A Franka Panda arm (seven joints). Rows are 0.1 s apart.
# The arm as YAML. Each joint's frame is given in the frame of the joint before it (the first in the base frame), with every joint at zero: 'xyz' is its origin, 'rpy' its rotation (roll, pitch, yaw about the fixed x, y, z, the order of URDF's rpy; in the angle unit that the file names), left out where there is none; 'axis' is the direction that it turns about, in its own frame. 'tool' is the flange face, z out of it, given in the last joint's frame.
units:
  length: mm
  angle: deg
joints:
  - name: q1
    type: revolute
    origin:
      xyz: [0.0, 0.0, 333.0]
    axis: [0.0, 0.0, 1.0]
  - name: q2
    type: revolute
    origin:
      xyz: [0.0, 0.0, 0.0]
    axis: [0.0, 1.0, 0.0]
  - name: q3
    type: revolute
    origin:
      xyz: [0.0, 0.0, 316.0]
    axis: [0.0, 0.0, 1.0]
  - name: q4
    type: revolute
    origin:
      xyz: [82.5, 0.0, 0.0]
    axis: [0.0, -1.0, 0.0]
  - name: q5
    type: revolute
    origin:
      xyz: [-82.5, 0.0, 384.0]
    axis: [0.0, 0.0, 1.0]
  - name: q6
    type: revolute
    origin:
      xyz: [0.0, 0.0, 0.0]
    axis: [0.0, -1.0, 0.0]
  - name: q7
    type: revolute
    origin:
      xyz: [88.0, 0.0, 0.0]
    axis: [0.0, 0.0, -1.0]
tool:
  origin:
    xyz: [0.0, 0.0, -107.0]
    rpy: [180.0, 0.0, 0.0]
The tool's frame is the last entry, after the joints.
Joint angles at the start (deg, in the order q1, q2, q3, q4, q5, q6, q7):
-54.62 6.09 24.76 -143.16 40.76 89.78 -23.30
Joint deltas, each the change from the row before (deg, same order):
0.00 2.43 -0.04 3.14 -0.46 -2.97 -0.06
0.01 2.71 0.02 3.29 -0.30 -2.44 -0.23
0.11 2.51 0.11 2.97 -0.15 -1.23 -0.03
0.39 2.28 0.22 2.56 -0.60 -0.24 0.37
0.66 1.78 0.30 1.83 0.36 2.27 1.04
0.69 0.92 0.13 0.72 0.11 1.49 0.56
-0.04 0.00 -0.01 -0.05 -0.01 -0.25 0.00
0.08 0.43 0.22 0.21 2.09 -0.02 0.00
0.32 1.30 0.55 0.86 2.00 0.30 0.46
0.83 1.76 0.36 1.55 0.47 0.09 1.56
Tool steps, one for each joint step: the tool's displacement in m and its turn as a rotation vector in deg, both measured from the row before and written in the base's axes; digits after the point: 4 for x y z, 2 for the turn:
0.0118 -0.0038 0.0036 2.72 -0.17 1.34
0.0130 -0.0047 0.0020 2.52 -0.53 1.09
0.0132 -0.0047 0.0001 1.52 -0.67 0.60
0.0123 -0.0027 -0.0022 0.39 -0.37 0.83
0.0145 -0.0012 -0.0047 -1.34 -0.54 -0.88
0.0073 0.0021 -0.0039 -0.87 -0.16 -0.22
-0.0008 0.0002 0.0000 0.22 0.14 0.08
0.0048 0.0035 0.0005 1.45 -0.32 -1.44
0.0091 0.0058 -0.0019 1.50 -0.08 -1.19
0.0103 0.0058 -0.0032 0.62 1.00 0.12

